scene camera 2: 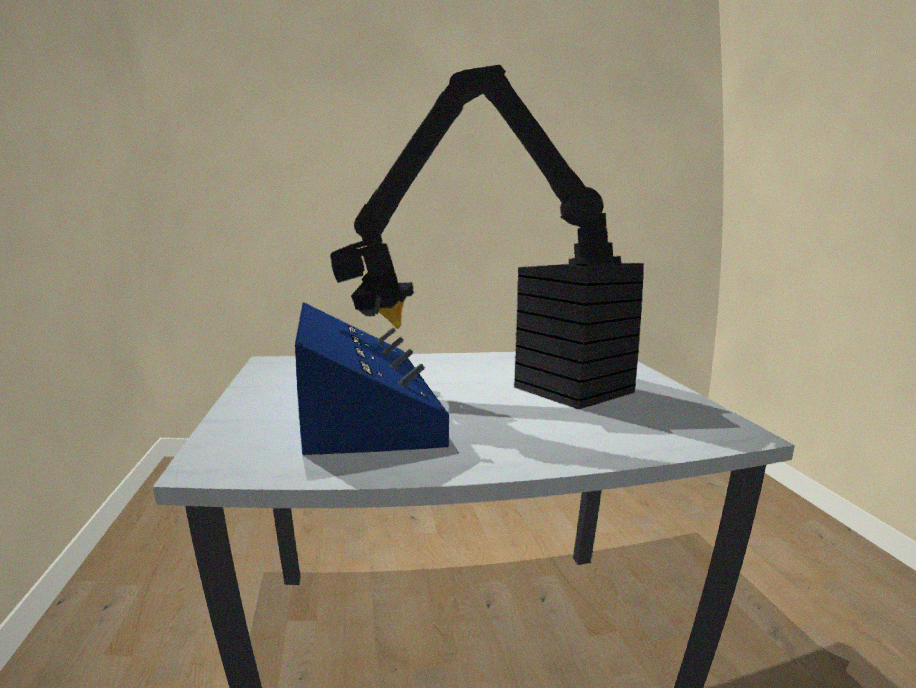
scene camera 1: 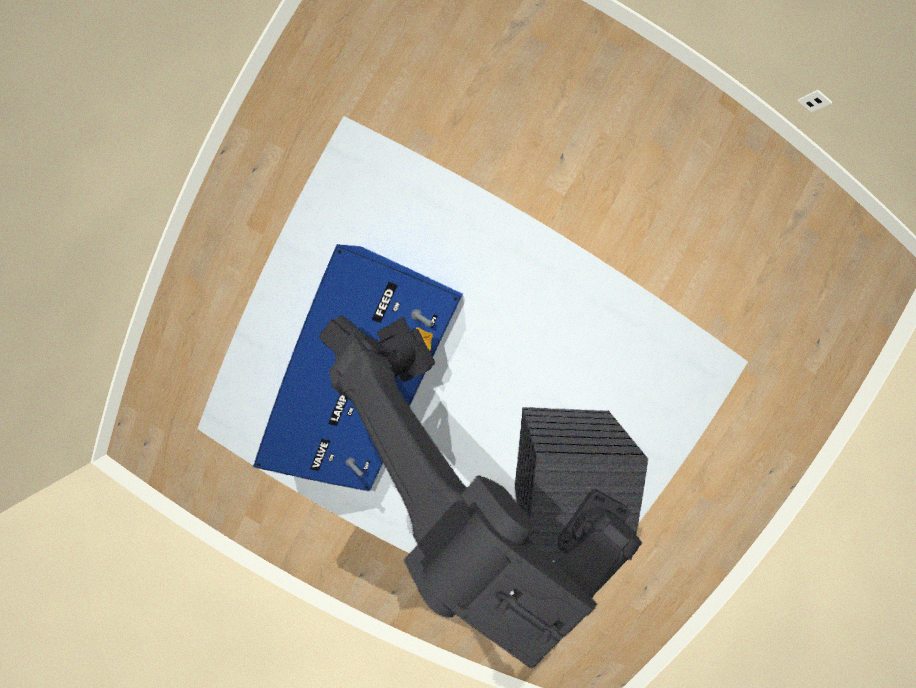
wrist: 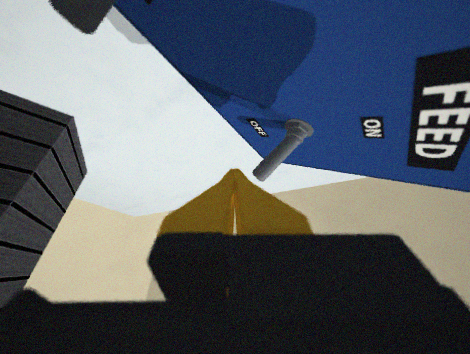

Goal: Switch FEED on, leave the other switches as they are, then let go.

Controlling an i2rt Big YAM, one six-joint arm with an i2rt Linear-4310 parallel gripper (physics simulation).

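Places are measured from the arm's base along level axes (x ahead, y left, z up), in centimetres.
Pixels of known places: gripper, fingertip midpoint: (scene camera 2: 398, 327) (scene camera 1: 429, 335) (wrist: 234, 176); arm's base, origin of the base link: (scene camera 2: 594, 264) (scene camera 1: 593, 524).
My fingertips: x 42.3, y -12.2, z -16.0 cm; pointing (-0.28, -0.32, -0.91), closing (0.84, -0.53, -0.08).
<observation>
Ahead of a thing's pixels: the offset from my fingertips to its top centre. "pt": to the spot under its first point. Level surfaces: height alone.
The blue switch panel (scene camera 1: 302, 373) (scene camera 2: 370, 414) (wrist: 350, 30) has a sloped face. The grey FEED lever {dx +2.6, dy -1.7, dz -0.3 cm} (scene camera 1: 422, 317) (scene camera 2: 386, 335) (wrist: 280, 152) leans toward its OFF label {pt dx +0.9, dy -1.7, dz -5.7 cm} (wrist: 257, 127), away from its ON label {pt dx +8.5, dy -1.1, dz -1.8 cm} (wrist: 372, 127). My gripper (scene camera 1: 425, 338) (scene camera 2: 398, 325) (wrist: 234, 176) is shut and empty. Its yellow tips are just beside the free end of the FEED lever, with a narrow gap showing in the wrist view. The VALVE lever {dx -0.3, dy +34.2, dz -0.3 cm} (scene camera 1: 354, 466) (scene camera 2: 412, 373) leans to its OFF side. The LAMP lever {dx +0.7, dy +22.3, dz -0.3 cm} (scene camera 2: 401, 359) is hidden under my arm in scene camera 1.
Another lever {dx +1.7, dy +10.3, dz -0.3 cm} (scene camera 2: 392, 345) stands between FEED and LAMP, close to my fingertips. The panel rests on the white table {dz -13.4 cm} (scene camera 1: 562, 296) (scene camera 2: 533, 466). The dark ribbed pedestal (scene camera 1: 584, 451) (scene camera 2: 577, 333) (wrist: 37, 155) carries my arm, which reaches above the panel.
</observation>
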